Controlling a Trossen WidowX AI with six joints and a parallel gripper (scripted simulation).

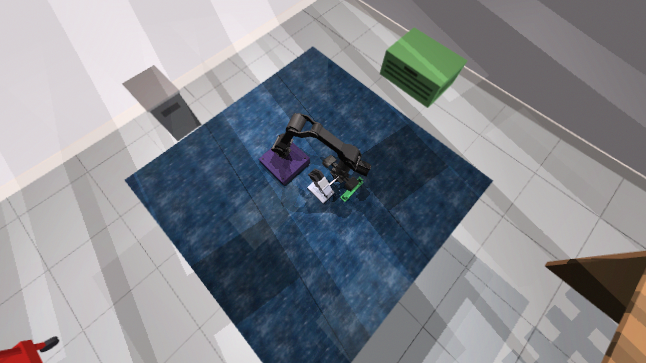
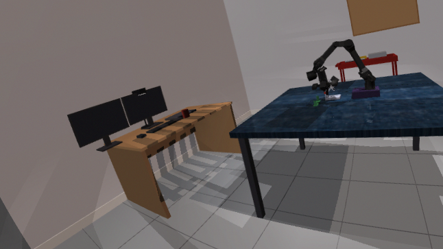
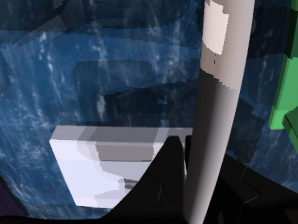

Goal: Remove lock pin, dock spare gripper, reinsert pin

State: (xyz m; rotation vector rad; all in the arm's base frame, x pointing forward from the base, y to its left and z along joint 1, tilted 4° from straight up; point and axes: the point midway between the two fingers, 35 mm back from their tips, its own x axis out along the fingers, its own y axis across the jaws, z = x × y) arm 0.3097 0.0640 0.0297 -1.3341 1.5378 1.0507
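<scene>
Right now my gripper tip is 70 mm to the left of the mount and 10 mm past it. From my gripper tip the other things lie so: spare gripper (70 mm to the right, 70 mm above, 40 mm behind); green rest (80 mm ahead, 30 mm to the left, 30 mm below).
</scene>
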